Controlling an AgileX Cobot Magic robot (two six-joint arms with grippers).
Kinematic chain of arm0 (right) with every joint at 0, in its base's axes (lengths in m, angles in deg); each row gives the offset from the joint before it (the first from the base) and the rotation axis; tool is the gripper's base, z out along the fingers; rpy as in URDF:
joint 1: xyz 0 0 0.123 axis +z
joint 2: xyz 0 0 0 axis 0.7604 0.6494 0
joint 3: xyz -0.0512 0.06 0.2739 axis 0.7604 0.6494 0
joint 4: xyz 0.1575 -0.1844 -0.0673 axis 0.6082 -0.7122 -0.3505
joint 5: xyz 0 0 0 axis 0.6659 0.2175 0.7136
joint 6: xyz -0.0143 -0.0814 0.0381 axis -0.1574 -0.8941 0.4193
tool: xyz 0 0 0 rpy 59.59 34.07 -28.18
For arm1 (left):
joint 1: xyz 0 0 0.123 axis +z
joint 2: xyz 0 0 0 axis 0.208 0.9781 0
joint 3: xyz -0.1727 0.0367 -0.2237 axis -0.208 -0.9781 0
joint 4: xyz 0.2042 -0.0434 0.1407 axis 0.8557 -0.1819 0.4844
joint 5: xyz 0 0 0 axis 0.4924 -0.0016 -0.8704
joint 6: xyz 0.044 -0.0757 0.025 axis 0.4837 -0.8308 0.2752
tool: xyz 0 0 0 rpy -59.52 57.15 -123.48
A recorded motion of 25 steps. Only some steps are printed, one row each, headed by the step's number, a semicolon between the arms.
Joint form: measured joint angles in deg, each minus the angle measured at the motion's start. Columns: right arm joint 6, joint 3, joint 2, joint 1, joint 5, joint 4; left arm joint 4, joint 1, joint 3, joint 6, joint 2, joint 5.
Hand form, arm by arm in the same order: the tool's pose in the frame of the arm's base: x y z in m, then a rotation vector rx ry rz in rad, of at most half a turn. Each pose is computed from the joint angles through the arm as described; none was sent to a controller.
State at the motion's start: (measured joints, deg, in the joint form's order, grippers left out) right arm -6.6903 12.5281 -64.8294 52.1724 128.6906 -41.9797; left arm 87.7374 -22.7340 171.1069 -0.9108 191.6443 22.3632
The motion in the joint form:
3: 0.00 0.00 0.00 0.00 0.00 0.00; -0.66 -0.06 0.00 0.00 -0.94 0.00
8: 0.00 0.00 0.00 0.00 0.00 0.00; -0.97 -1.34 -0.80 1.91 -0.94 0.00
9: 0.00 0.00 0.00 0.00 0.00 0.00; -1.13 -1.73 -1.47 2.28 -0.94 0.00
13: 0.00 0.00 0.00 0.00 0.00 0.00; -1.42 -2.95 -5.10 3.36 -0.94 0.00
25: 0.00 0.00 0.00 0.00 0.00 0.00; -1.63 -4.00 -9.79 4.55 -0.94 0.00
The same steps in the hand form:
3: -0.0021 0.0106 0.2737 -0.1743 2.0837 0.1199; 0.4180 -0.2854 0.2948 1.4878 2.1255 0.0674
8: -0.0021 0.0106 0.2737 -0.1743 2.0837 0.1199; 0.4111 -0.2949 0.2907 1.5546 2.0949 0.0643
9: -0.0021 0.0106 0.2737 -0.1743 2.0837 0.1199; 0.4087 -0.2977 0.2873 1.5754 2.0940 0.0604
13: -0.0021 0.0106 0.2737 -0.1743 2.0837 0.1199; 0.4005 -0.3054 0.2689 1.6568 2.1115 0.0530
25: -0.0021 0.0106 0.2737 -0.1743 2.0837 0.1199; 0.3912 -0.3103 0.2455 1.7504 2.1415 0.0488

